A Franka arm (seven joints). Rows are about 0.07 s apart.
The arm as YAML. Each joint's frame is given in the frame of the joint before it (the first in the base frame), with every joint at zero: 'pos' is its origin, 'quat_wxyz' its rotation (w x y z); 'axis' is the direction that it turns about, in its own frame. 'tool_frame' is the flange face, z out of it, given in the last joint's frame.
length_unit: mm
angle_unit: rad
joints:
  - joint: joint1
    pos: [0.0, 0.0, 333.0]
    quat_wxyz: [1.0, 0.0, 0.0, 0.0]
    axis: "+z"
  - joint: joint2
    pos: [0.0, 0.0, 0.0]
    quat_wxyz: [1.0, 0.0, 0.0, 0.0]
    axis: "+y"
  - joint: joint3
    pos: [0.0, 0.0, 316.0]
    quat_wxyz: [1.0, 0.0, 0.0, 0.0]
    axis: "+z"
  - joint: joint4
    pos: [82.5, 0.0, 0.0]
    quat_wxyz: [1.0, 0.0, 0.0, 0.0]
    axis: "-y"
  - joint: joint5
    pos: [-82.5, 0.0, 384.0]
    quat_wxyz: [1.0, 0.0, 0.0, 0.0]
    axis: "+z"
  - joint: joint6
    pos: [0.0, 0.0, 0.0]
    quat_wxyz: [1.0, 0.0, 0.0, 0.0]
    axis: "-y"
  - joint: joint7
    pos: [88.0, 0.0, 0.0]
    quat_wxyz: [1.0, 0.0, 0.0, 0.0]
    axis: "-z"
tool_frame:
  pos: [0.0, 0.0, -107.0]
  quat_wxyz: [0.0, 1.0, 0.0, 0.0]
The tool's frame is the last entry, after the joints.
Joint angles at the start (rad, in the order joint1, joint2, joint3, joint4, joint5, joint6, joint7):
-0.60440 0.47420 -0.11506 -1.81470 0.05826 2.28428 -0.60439
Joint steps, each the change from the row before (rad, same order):
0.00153 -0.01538 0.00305 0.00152 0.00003 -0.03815 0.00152
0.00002 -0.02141 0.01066 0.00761 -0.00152 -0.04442 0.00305
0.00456 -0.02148 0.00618 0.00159 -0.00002 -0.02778 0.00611
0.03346 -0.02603 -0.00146 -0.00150 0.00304 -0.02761 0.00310
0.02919 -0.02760 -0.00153 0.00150 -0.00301 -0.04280 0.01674
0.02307 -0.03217 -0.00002 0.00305 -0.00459 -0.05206 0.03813
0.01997 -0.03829 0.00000 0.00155 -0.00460 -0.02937 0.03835
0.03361 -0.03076 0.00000 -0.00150 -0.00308 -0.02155 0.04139
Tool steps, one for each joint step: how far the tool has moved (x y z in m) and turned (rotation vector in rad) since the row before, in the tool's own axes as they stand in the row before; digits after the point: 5 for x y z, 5 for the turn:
-0.00087 -0.00411 -0.00718 0.01514 -0.01575 -0.00272
0.00174 -0.00681 -0.01298 0.01425 -0.00986 -0.00804
0.00149 -0.00715 -0.01188 0.00692 -0.00163 -0.00446
0.00763 -0.01986 -0.01335 0.00497 -0.00088 -0.02758
0.00488 -0.01804 -0.01421 0.00682 -0.01249 -0.01313
0.00169 -0.01618 -0.01683 0.00774 -0.01564 0.01210
0.00066 -0.01399 -0.02166 -0.00580 0.00814 0.01548
0.00411 -0.02126 -0.01596 -0.00449 0.00561 0.00596

